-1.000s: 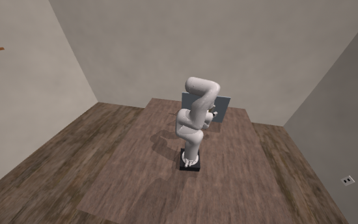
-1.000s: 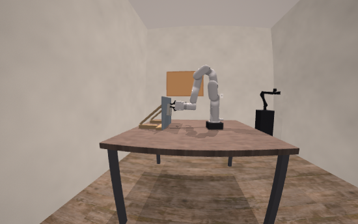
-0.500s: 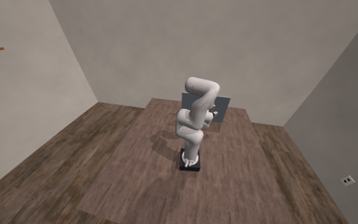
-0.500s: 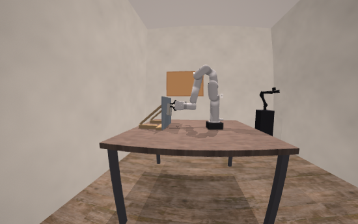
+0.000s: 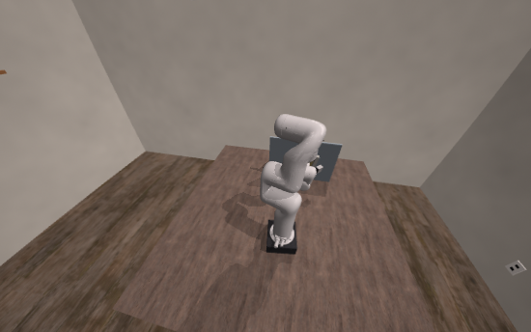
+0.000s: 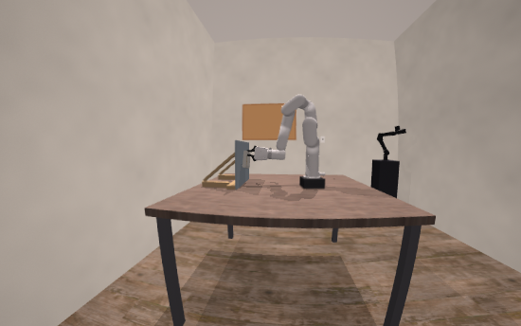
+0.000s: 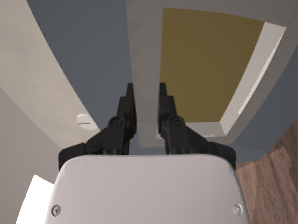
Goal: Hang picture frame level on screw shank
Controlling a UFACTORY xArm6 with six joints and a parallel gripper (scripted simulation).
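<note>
Now: hand 2 cm short of the picture frame and 5 cm above it. The rest, counted from my hand: grey-blue wall panel 4 cm ahead, 1 cm to the left, 7 cm below.
</note>
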